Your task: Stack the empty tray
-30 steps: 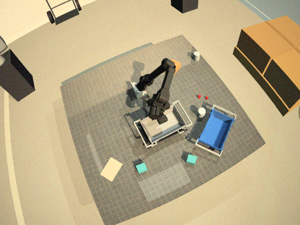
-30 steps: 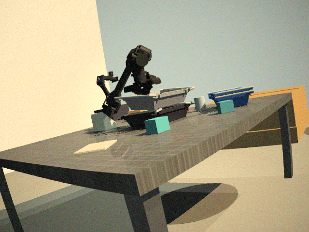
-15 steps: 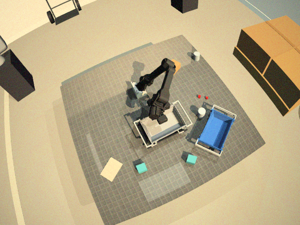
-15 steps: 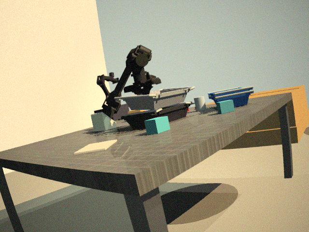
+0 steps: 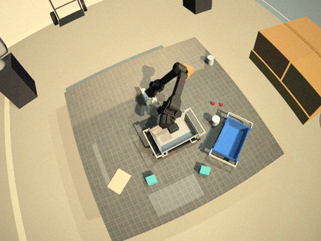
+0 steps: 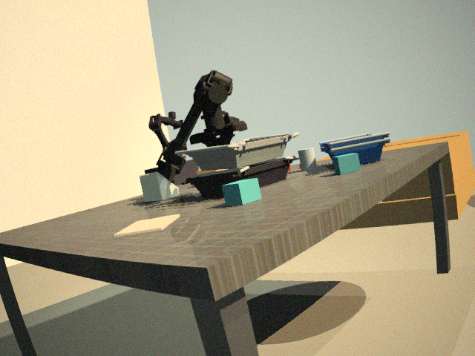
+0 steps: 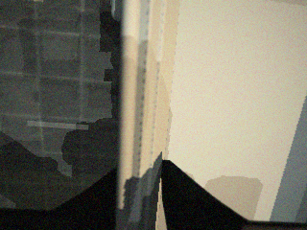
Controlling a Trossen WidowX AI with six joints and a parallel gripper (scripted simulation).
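Now: gripper tip 7 cm short of the grey tray and 3 cm below it. Round my gripper tip: cream flat plate 46 cm to the right, 13 cm ahead, 8 cm below.
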